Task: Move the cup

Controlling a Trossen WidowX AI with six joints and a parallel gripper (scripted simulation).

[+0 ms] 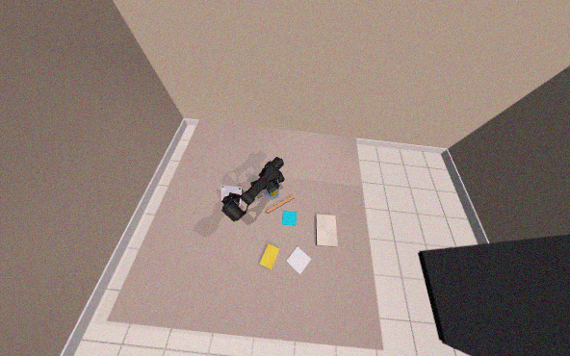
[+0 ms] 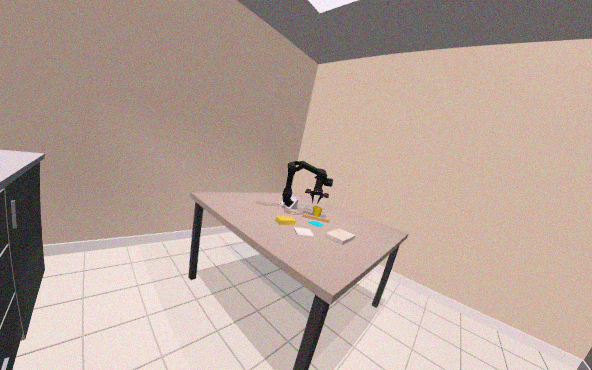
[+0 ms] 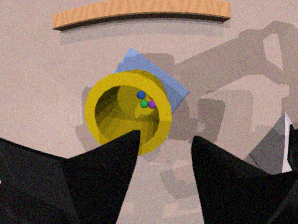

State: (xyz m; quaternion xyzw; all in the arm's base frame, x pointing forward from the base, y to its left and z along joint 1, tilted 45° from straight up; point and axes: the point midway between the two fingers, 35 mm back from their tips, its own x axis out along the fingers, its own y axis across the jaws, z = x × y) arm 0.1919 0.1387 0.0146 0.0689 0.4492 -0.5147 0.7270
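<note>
Right now my gripper tip is 20 mm short of the yellow cup, 20 mm to the right of it and 60 mm above it. From my gripper tip the other things lie so: yellow block: 90 mm ahead, 370 mm to the right, 80 mm below; curved wooden strip: 90 mm ahead, 60 mm to the right, 90 mm below; cyan pad: 160 mm ahead, 140 mm to the right, 100 mm below.
</note>
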